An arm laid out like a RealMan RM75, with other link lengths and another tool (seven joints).
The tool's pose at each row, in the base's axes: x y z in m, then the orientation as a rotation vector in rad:
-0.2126, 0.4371, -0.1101, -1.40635, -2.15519, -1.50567
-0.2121, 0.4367, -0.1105, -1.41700, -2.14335, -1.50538
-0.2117, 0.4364, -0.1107, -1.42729, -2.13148, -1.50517
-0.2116, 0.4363, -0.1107, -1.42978, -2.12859, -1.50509
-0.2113, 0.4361, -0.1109, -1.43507, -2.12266, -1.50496
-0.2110, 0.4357, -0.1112, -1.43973, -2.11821, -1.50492
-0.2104, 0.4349, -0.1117, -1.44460, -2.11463, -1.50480
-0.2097, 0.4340, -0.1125, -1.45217, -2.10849, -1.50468
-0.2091, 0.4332, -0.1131, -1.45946, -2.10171, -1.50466
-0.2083, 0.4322, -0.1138, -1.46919, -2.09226, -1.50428
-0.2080, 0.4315, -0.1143, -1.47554, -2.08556, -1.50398
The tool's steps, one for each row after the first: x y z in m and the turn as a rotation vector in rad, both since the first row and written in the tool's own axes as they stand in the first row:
-0.0007, 0.0001, 0.0001, -0.00279, -0.00056, 0.01062
-0.0013, 0.0003, 0.0001, -0.00559, -0.00092, 0.02112
-0.0014, 0.0003, 0.0000, -0.00626, -0.00101, 0.02368
-0.0018, 0.0004, 0.0000, -0.00770, -0.00132, 0.02897
-0.0024, 0.0004, 0.0000, -0.00902, -0.00202, 0.03308
-0.0035, 0.0005, -0.0002, -0.01032, -0.00334, 0.03669
-0.0048, 0.0005, -0.0003, -0.01242, -0.00511, 0.04265
-0.0060, 0.0005, -0.0004, -0.01454, -0.00637, 0.04893
-0.0074, 0.0006, -0.0006, -0.01717, -0.00787, 0.05766
-0.0083, 0.0005, -0.0008, -0.01888, -0.00859, 0.06372

